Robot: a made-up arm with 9 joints. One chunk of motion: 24 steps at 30 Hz.
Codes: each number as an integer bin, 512 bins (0 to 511) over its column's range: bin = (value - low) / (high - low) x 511, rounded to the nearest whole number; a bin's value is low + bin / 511 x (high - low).
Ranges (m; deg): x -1.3..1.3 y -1.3..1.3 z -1.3..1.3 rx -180..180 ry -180..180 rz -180..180
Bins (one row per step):
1: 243 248 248 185 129 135
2: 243 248 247 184 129 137
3: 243 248 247 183 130 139
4: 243 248 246 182 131 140
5: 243 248 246 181 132 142
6: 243 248 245 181 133 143
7: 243 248 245 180 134 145
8: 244 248 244 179 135 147
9: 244 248 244 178 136 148
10: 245 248 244 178 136 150
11: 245 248 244 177 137 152
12: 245 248 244 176 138 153
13: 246 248 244 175 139 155
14: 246 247 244 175 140 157
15: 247 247 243 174 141 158
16: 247 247 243 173 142 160
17: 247 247 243 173 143 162
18: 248 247 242 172 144 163
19: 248 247 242 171 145 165
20: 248 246 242 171 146 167
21: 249 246 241 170 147 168
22: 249 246 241 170 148 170
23: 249 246 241 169 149 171
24: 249 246 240 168 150 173
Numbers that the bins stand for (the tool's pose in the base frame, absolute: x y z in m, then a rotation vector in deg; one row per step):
1: -0.0636 -0.0382 -0.0382 -49.67 -89.12 -84.89
2: -0.0636 -0.0382 -0.0432 -50.37 -89.12 -83.48
3: -0.0636 -0.0382 -0.0432 -51.08 -88.41 -82.07
4: -0.0636 -0.0382 -0.0483 -51.78 -87.71 -81.37
5: -0.0636 -0.0382 -0.0483 -52.49 -87.01 -79.96
6: -0.0636 -0.0382 -0.0534 -52.49 -86.30 -79.26
7: -0.0636 -0.0382 -0.0534 -53.19 -85.60 -77.85
8: -0.0585 -0.0382 -0.0585 -53.89 -84.89 -76.44
9: -0.0585 -0.0382 -0.0585 -54.60 -84.19 -75.73
10: -0.0534 -0.0382 -0.0585 -54.60 -84.19 -74.32
11: -0.0534 -0.0382 -0.0585 -55.30 -83.48 -72.92
12: -0.0534 -0.0382 -0.0585 -56.01 -82.78 -72.21
13: -0.0483 -0.0382 -0.0585 -56.71 -82.07 -70.80
14: -0.0483 -0.0432 -0.0585 -56.71 -81.37 -69.39
15: -0.0432 -0.0432 -0.0636 -57.42 -80.67 -68.69
16: -0.0432 -0.0432 -0.0636 -58.12 -79.96 -67.28
17: -0.0432 -0.0432 -0.0636 -58.12 -79.26 -65.87
18: -0.0382 -0.0432 -0.0687 -58.83 -78.55 -65.17
19: -0.0382 -0.0432 -0.0687 -59.53 -77.85 -63.76
20: -0.0382 -0.0483 -0.0687 -59.53 -77.14 -62.35
21: -0.0331 -0.0483 -0.0738 -60.23 -76.44 -61.64
22: -0.0331 -0.0483 -0.0738 -60.23 -75.73 -60.23
23: -0.0331 -0.0483 -0.0738 -60.94 -75.03 -59.53
24: -0.0331 -0.0483 -0.0789 -61.64 -74.32 -58.12

